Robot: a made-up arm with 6 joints.
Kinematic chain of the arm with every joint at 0, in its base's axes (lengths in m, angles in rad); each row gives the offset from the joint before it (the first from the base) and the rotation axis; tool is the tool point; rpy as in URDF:
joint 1: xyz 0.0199 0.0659 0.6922 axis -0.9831 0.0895 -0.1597
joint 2: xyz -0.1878 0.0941 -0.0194 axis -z
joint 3: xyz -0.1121 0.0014 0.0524 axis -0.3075 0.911 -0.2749
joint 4: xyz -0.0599 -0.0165 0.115 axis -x
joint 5: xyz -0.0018 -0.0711 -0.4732 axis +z
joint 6: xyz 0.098 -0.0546 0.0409 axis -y
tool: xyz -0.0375 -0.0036 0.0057 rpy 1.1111 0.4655 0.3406
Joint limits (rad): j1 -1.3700..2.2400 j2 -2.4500..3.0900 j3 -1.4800..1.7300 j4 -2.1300..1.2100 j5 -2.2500..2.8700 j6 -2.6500..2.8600
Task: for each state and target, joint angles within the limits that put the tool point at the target. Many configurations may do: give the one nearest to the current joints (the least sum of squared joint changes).
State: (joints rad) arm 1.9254 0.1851 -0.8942 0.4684 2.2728 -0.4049
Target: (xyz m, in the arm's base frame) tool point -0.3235 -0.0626 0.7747
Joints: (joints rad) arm 1.8881 0.3992 -0.5049 0.5460 2.3749 -0.4354
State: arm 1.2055 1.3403 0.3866 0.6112 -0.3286 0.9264
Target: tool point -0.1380 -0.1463 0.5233
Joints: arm 1.1881 1.3063 -0.5060 -0.3052 -0.0557 0.9648
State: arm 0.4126 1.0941 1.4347 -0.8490 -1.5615 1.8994
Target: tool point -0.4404 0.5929 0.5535
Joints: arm 0.4473 0.8745 1.4641 -0.3766 -1.6095 1.9756
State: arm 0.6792 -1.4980 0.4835 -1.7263 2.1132 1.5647
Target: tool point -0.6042 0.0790 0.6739
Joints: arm 0.5265 -1.5746 0.6613 -1.2237 2.0804 1.5441
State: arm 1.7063 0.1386 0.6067 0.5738 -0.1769 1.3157
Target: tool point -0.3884 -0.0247 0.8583
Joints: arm 1.9681 0.3144 -0.0265 0.3079 0.1946 1.1426
